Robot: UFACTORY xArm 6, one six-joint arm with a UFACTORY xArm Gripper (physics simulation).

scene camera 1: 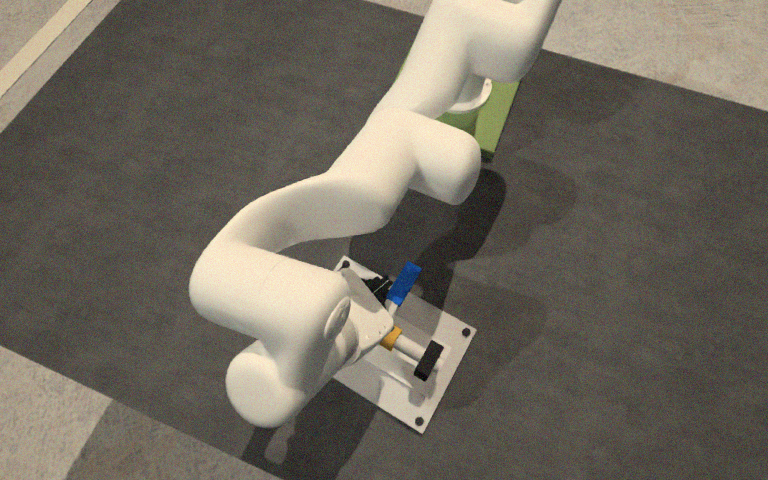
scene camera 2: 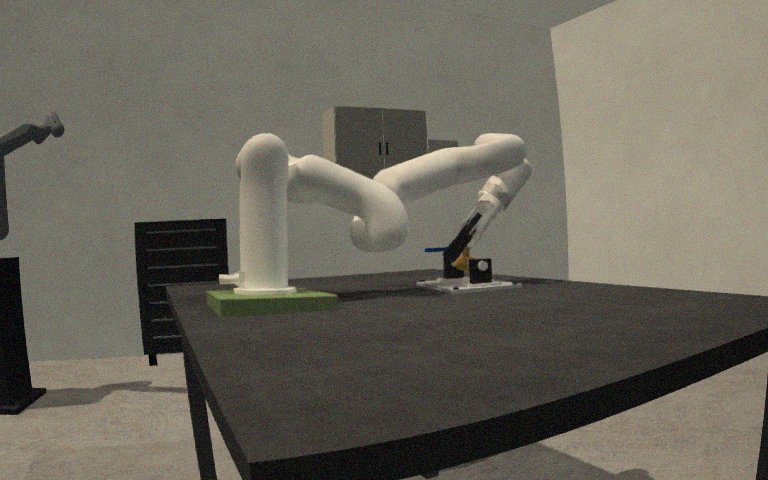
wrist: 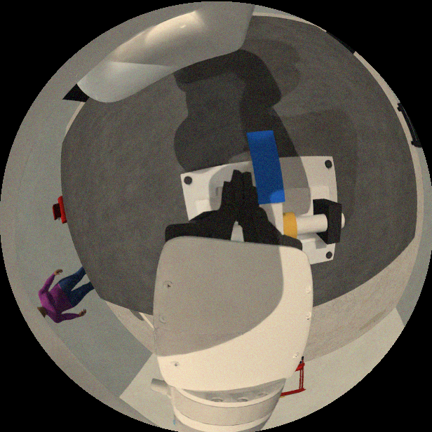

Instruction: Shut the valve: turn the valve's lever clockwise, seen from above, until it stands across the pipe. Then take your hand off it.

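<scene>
The valve's blue lever (scene camera 1: pixel 404 283) (scene camera 2: pixel 434 249) (wrist: pixel 267 167) stands about across the white pipe (scene camera 1: pixel 410 346) (wrist: pixel 311 223), pointing toward the robot's base side. The orange valve body (scene camera 1: pixel 390 337) (scene camera 2: pixel 463 260) (wrist: pixel 290 225) shows partly, with the gripper housing over the rest. My gripper (scene camera 1: pixel 383 283) (scene camera 2: pixel 449 257) (wrist: pixel 238 181) is shut and empty, tilted down beside the lever. In the wrist view its fingers are on the lever's left side, close against it; whether they touch is hard to tell.
The valve sits on a white plate (scene camera 1: pixel 396 403) (wrist: pixel 320 167) with dark corner bolts. A black pipe bracket (scene camera 1: pixel 428 360) (scene camera 2: pixel 477 275) (wrist: pixel 332 221) stands on it. The arm's green base (scene camera 1: pixel 501 113) (scene camera 2: pixel 271 305) is on the dark table (scene camera 2: pixel 453 367). A person (wrist: pixel 55 297) stands beyond the table.
</scene>
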